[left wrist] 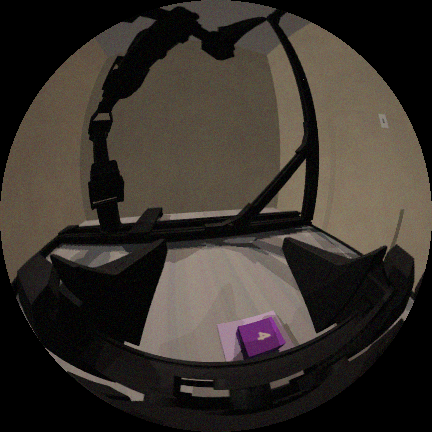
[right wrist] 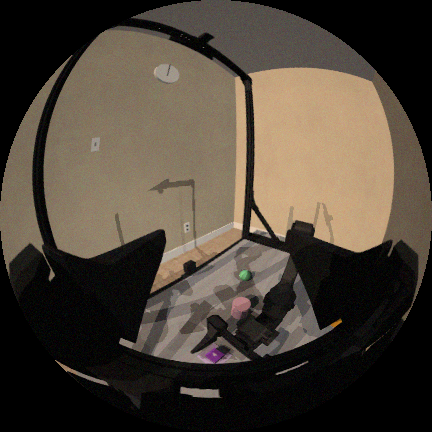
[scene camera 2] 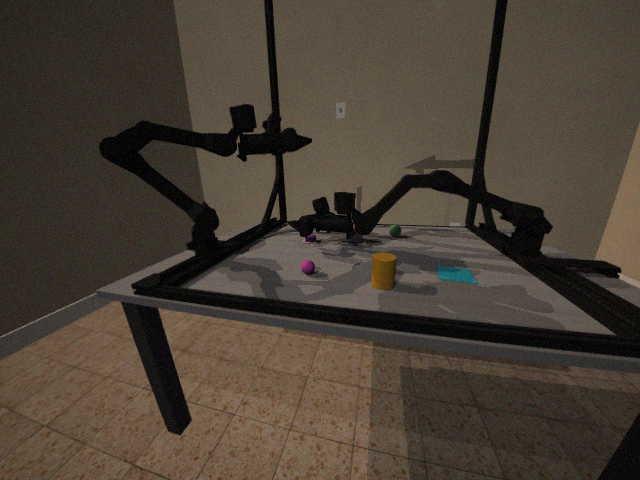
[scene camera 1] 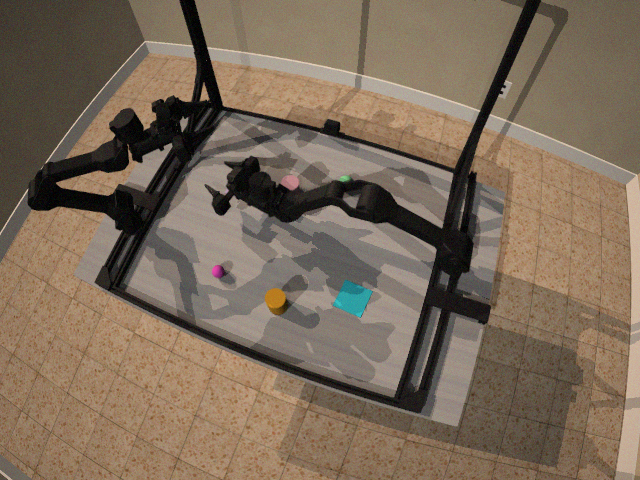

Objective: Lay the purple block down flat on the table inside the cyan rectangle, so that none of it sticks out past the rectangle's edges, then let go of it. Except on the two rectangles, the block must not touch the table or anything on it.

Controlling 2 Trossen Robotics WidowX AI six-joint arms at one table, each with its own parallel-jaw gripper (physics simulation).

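Places are measured from the left arm's base along level axes (x ahead, y left, z up), in metres.
Pixels of known places: left gripper, fingertip midpoint: (left wrist: 226, 245) (scene camera 2: 295, 220) (scene camera 1: 214, 173); right gripper, fingertip midpoint: (right wrist: 228, 236) (scene camera 2: 305, 142) (scene camera 1: 210, 114); left arm's base at its link origin: (scene camera 2: 524, 249) (scene camera 1: 453, 265); right arm's base at its link origin: (left wrist: 110, 227) (scene camera 2: 207, 254) (scene camera 1: 133, 225).
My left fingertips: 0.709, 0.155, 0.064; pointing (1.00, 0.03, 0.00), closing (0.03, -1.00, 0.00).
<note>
For each thing: its top centre in the pictures, then the offset to it from my left fingertips, as dx, dy, dz. "spot": a spot on its surface instead.
- purple block at its top centre: (left wrist: 261, 335) (right wrist: 214, 354) (scene camera 2: 310, 236) -0.045, -0.030, -0.064
- light purple rectangle at a spot on its surface: (left wrist: 227, 341) spot: -0.041, -0.003, -0.082
- cyan rectangle at a spot on its surface: (scene camera 1: 352, 298) (scene camera 2: 454, 274) spot: -0.517, +0.071, -0.082
- orange cylinder at its top centre: (scene camera 2: 384, 256) (scene camera 1: 275, 298) -0.365, +0.195, -0.014
- magenta ball at its top centre: (scene camera 2: 307, 260) (scene camera 1: 216, 269) -0.178, +0.215, -0.048
- pink cylinder at its top centre: (scene camera 1: 290, 182) (right wrist: 241, 303) (scene camera 2: 355, 226) -0.194, -0.106, -0.031
- green ball at its top centre: (scene camera 1: 346, 178) (right wrist: 245, 270) (scene camera 2: 395, 224) -0.320, -0.210, -0.038
The purple block (scene camera 2: 310, 238) (left wrist: 260, 336) (right wrist: 215, 355), marked with a 4 in the left wrist view, lies on the light purple rectangle (left wrist: 227, 341). In scene camera 1 the left gripper hides it. The cyan rectangle (scene camera 1: 352, 298) (scene camera 2: 456, 274) lies bare on the table, right of the orange cylinder. My left gripper (scene camera 1: 216, 175) (scene camera 2: 292, 223) (left wrist: 226, 245) is open and empty, low above the table near the block; the block shows below and between its fingers in the left wrist view. My right gripper (scene camera 2: 310, 140) (right wrist: 228, 236) is open and empty, high at the left.
An orange cylinder (scene camera 1: 276, 301) (scene camera 2: 384, 271) stands left of the cyan rectangle. A magenta ball (scene camera 1: 218, 271) (scene camera 2: 308, 267) lies farther left. A pink cylinder (scene camera 1: 290, 182) (right wrist: 240, 307) stands beside the left arm, and a green ball (scene camera 1: 345, 178) (scene camera 2: 394, 230) (right wrist: 245, 275) lies behind that arm.
</note>
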